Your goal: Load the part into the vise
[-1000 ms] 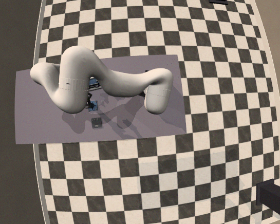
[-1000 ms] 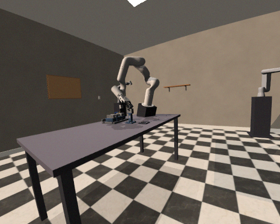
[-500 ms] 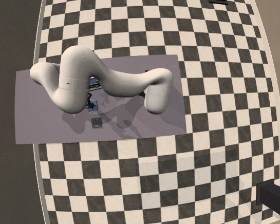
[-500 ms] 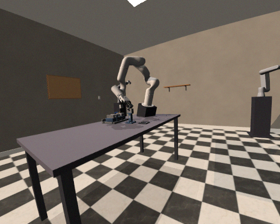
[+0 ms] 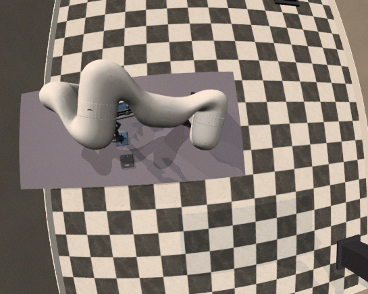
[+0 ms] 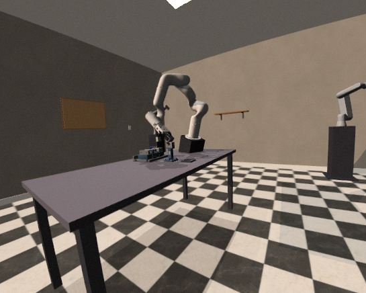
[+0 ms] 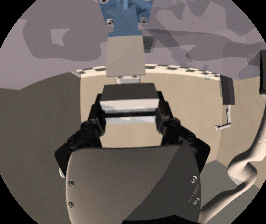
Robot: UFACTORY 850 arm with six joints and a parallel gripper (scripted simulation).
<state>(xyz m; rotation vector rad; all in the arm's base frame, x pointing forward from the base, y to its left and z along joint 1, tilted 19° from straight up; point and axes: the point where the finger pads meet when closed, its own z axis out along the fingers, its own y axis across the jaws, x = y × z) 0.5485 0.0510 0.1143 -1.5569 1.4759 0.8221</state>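
Now: hand right at the part. The rest, counted from my hand: vise: 230 mm to the right, 150 mm below, 10 mm behind; air cylinder rod: 230 mm to the right, 120 mm below, 30 mm behind.
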